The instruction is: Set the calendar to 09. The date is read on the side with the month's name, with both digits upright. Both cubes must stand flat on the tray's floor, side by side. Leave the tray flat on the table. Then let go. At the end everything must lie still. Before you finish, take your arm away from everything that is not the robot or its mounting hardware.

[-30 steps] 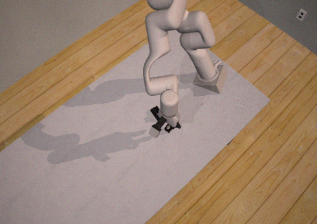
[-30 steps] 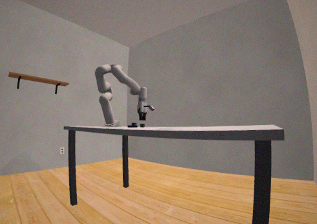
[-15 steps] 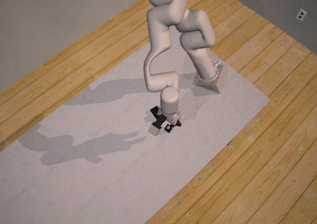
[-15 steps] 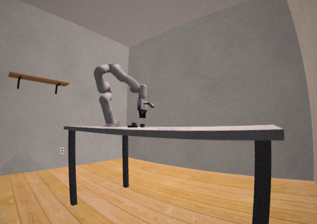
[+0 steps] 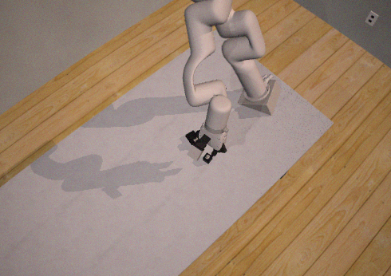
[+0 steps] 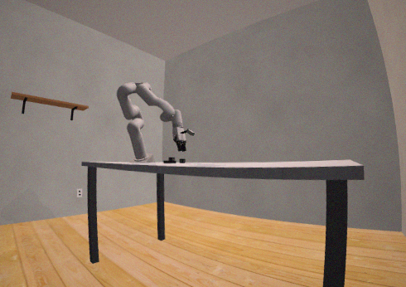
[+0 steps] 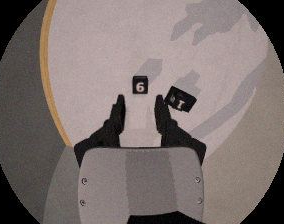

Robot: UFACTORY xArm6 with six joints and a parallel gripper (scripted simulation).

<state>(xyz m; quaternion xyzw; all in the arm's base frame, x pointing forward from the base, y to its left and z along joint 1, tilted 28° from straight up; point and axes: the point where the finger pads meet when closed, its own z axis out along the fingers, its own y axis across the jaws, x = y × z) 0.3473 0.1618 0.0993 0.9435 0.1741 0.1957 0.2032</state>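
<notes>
The black date cube is 9 cm below my hand and 1 cm ahead of it. The rest, counted from my hand: black cube: 9 cm to the right, 8 cm below.
</notes>
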